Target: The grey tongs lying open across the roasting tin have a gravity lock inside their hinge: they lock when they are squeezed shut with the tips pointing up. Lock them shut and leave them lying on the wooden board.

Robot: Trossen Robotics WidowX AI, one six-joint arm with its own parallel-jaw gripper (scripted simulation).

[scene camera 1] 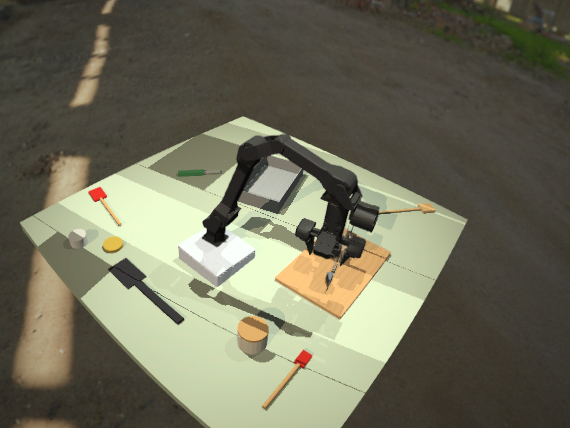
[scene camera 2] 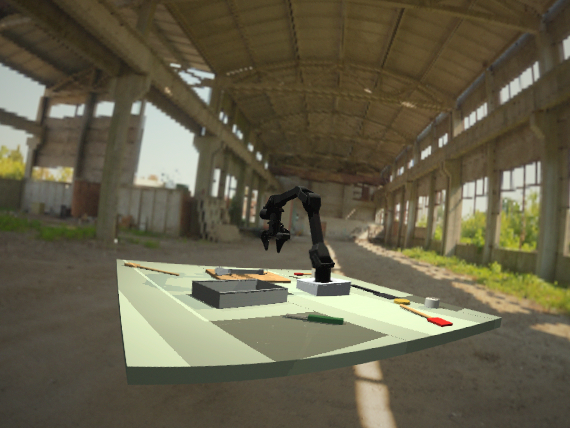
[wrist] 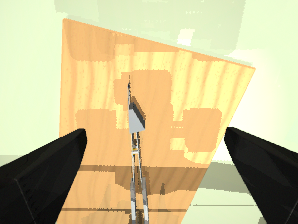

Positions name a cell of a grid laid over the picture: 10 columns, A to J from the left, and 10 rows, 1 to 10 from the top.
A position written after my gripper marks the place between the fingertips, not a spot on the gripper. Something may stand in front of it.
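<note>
Gripper open, holding nothing: my gripper (scene camera 1: F7), also visible in the wrist view (wrist: F7). Wooden-lidded pot (scene camera 1: E8); in the wrist view it is out of frame. Black spatula (scene camera 1: C7); it is out of frame in the wrist view. Wooden board (scene camera 1: F7), present also in the wrist view (wrist: G5). Grey roasting tin (scene camera 1: E5), present also in scene camera 2 (scene camera 2: E7).
</note>
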